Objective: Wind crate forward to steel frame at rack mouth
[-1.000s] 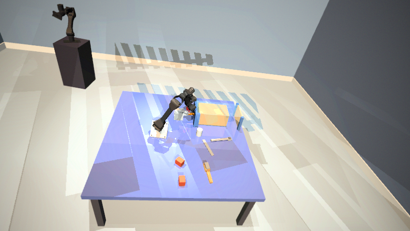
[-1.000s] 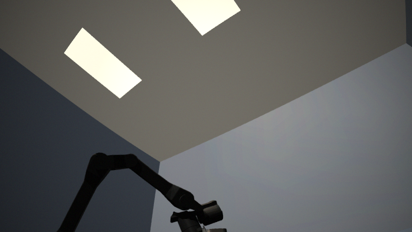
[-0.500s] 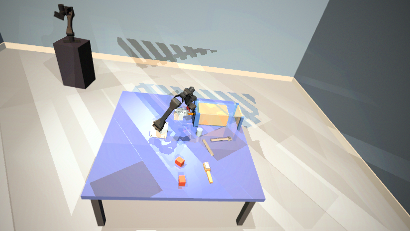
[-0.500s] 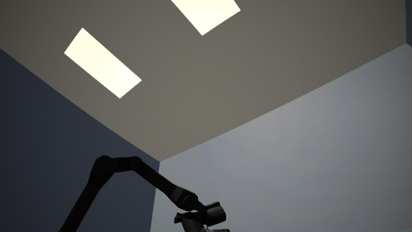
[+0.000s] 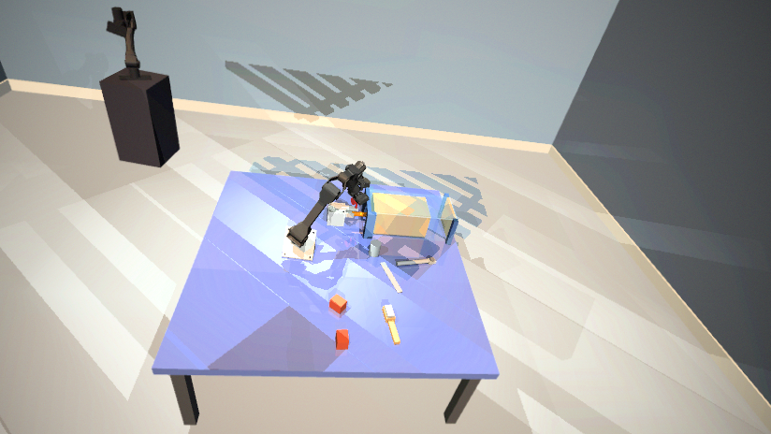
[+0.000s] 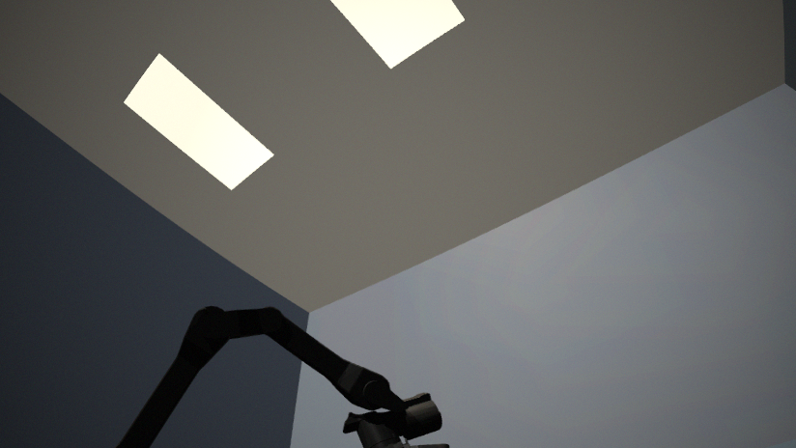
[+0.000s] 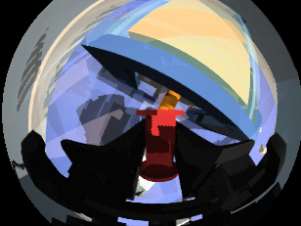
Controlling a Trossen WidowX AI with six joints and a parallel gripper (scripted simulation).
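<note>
The winch handle lies 5 cm behind my gripper tip, 2 cm to the right of it and 3 cm below it. From my gripper tip the other things lie so: red piece (1 cm behind, 1 cm to the right); then blue steel frame (5 cm ahead, 2 cm below); then grey winch (13 cm behind, 4 cm to the right, 10 cm below).
</note>
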